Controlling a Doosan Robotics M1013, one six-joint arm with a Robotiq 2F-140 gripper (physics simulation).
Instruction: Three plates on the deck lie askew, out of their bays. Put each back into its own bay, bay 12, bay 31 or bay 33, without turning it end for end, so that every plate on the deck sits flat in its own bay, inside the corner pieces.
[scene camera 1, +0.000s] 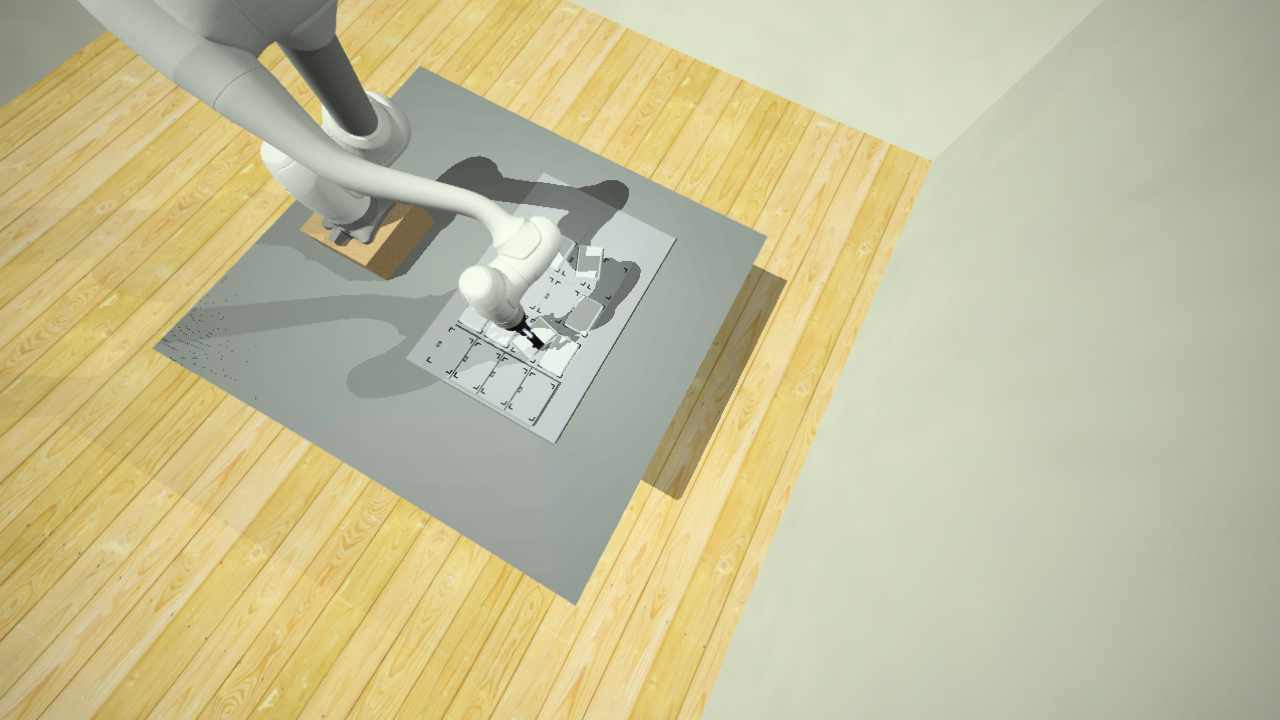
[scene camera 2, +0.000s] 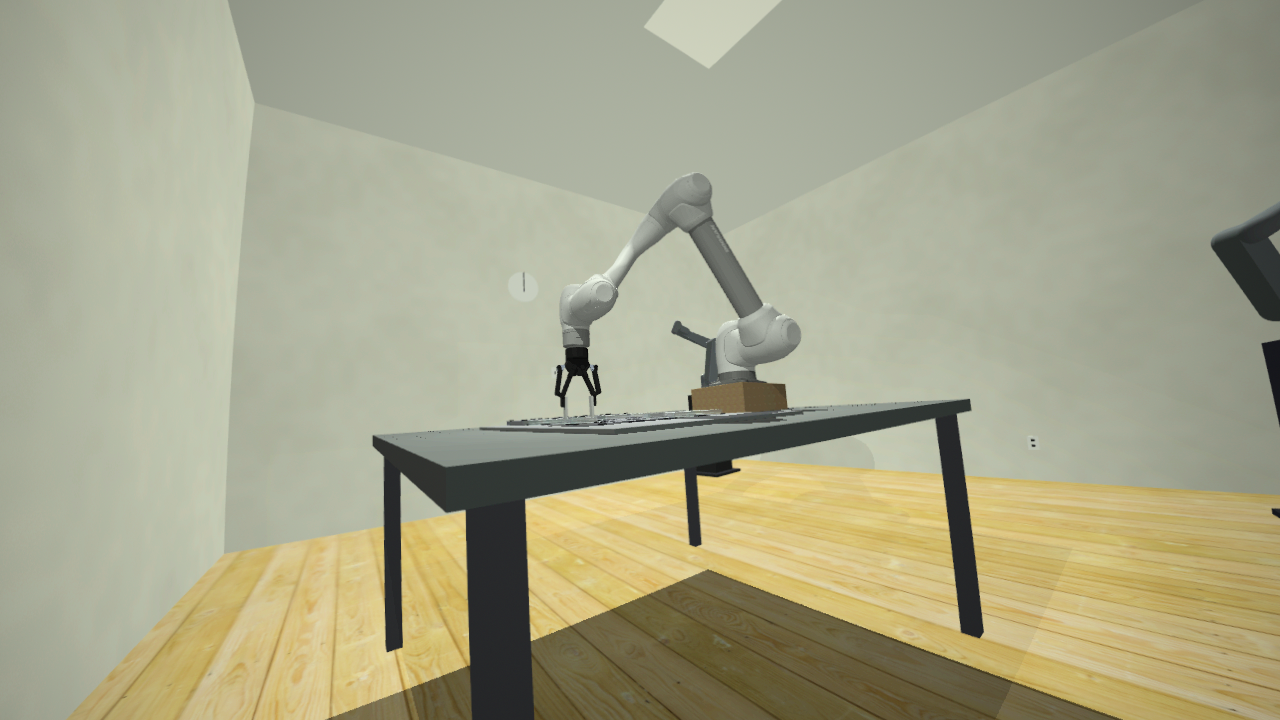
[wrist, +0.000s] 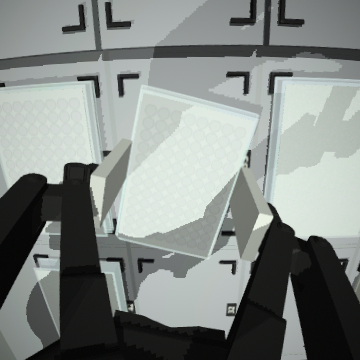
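Observation:
A clear-rimmed plate with a grid of round wells lies askew across the corner pieces of the middle bay in the wrist view. My gripper is shut on this plate, one pale pad against each long side. The plate is low at the deck; whether it touches the deck cannot be told. In scene camera 1, a second tilted plate and a third tilted plate lie farther along the deck. The bay number beside the held plate is partly hidden.
In the wrist view a welled plate stands left of the held one and a pale plate stands close at its right. Another plate is partly hidden below left. The arm's wooden base block stands on the grey table.

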